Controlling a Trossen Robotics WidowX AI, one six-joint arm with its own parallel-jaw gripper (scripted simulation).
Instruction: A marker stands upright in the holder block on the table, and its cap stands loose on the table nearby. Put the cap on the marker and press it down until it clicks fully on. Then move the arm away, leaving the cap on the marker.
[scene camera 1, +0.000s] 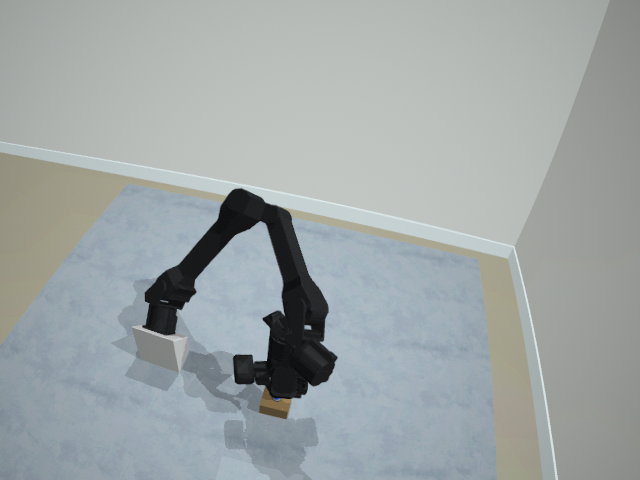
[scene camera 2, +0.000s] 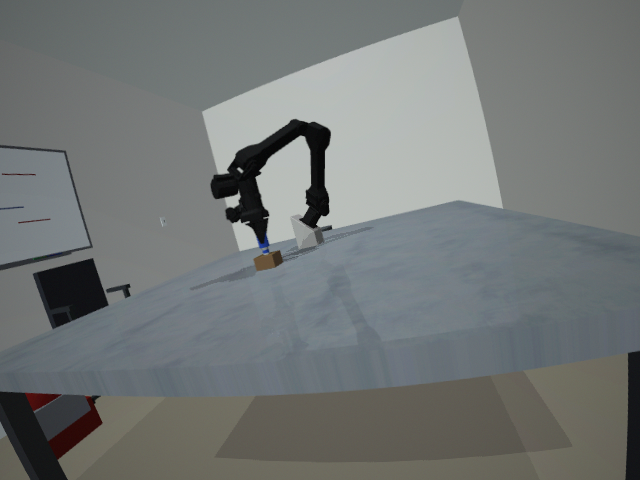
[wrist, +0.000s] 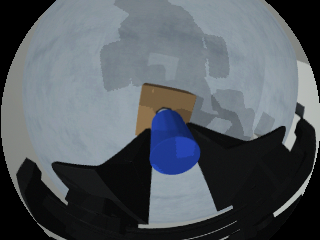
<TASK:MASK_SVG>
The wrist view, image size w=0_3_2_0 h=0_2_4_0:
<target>my gripper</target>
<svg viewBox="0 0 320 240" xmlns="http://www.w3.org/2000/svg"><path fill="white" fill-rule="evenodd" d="M315 127L301 116L295 129L295 144L289 151L281 143L284 125L255 140L244 141L187 123L199 144L201 155L197 164L216 211L229 205L233 209L179 227L137 228L149 223L151 128L144 129L117 155L96 167L63 161L51 163L61 183L69 189L65 196L68 205L43 183L40 169L32 160L21 163L16 173L17 184L36 223L65 240L221 240L228 237L224 240L269 240L291 216L303 195L280 215L273 216L311 175L316 155Z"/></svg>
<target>blue marker cap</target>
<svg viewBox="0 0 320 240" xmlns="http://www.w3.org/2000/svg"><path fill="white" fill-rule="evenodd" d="M163 109L163 111L157 112L152 119L151 156L149 156L149 161L151 161L152 167L160 173L180 175L180 173L195 167L197 161L199 161L201 155L199 144L193 139L191 131L189 131L187 124L181 119L179 113L172 111L172 109Z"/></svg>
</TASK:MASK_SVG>
